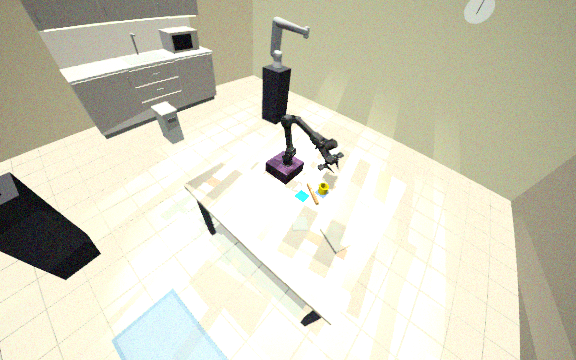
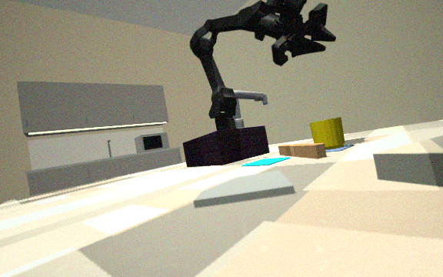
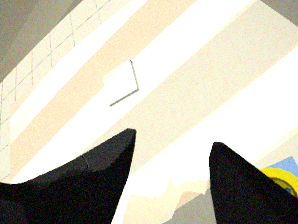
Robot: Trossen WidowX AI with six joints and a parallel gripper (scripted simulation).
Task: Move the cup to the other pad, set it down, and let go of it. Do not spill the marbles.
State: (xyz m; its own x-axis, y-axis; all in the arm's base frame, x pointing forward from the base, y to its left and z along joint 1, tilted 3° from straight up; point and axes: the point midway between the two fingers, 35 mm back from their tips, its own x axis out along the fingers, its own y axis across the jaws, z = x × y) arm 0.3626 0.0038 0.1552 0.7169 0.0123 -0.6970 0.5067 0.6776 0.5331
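The yellow cup is 210 mm below my gripper tip, 50 mm behind it and 10 mm to the right of it. The rest, counted from my gripper tip: blue marble (230 mm below, 40 mm behind, 30 mm to the right); green marble (230 mm below, 30 mm behind, 10 mm to the right); red marble (230 mm below, 50 mm behind).
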